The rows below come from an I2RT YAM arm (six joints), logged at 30 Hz.
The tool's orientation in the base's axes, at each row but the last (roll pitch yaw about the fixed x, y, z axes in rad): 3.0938 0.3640 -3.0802; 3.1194 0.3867 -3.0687; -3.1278 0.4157 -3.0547; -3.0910 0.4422 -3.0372; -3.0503 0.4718 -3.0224; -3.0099 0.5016 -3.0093; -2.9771 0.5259 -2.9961
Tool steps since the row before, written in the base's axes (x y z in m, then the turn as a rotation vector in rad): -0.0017 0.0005 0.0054 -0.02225 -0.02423 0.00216; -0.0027 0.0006 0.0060 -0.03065 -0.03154 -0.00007; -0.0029 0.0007 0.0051 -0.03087 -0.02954 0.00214; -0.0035 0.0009 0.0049 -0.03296 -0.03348 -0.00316; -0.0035 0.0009 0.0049 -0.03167 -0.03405 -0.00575; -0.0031 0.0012 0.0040 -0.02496 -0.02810 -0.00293; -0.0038 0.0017 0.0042 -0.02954 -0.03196 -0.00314
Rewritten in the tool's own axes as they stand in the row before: -0.0004 0.0009 -0.0056 0.02137 -0.02229 -0.01153; 0.0002 0.0009 -0.0065 0.03047 -0.02894 -0.01298; 0.0005 0.0009 -0.0058 0.02962 -0.02696 -0.01504; 0.0010 0.0010 -0.0059 0.03413 -0.03047 -0.01114; 0.0008 0.0008 -0.0060 0.03423 -0.03092 -0.00823; 0.0006 0.0009 -0.0051 0.02635 -0.02581 -0.00779; 0.0009 0.0013 -0.0057 0.03086 -0.02931 -0.00961
